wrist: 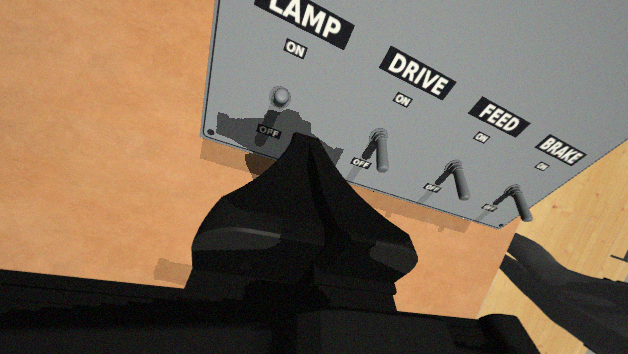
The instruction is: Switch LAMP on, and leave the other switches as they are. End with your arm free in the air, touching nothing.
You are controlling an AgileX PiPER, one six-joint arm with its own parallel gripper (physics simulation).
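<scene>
The LAMP switch [280, 96] is a grey lever at the panel's left end, between its ON label [295, 48] above and OFF label [268, 131] below. It is seen almost end-on, with its tip over its base, unlike the other levers, which slant down on their OFF side: DRIVE [381, 152], FEED [459, 182] and BRAKE [520, 204]. My gripper [301, 151] is shut, with nothing showing between its fingers. Its tips are below and a little right of the LAMP lever, apart from it in the wrist view. The gripper's shadow falls around the OFF label.
The grey panel [450, 30] stands over an orange-brown surface [100, 150]. A pale wooden surface [565, 210] shows at the right. A long dark body [560, 285] lies at the lower right, below the BRAKE switch in view.
</scene>
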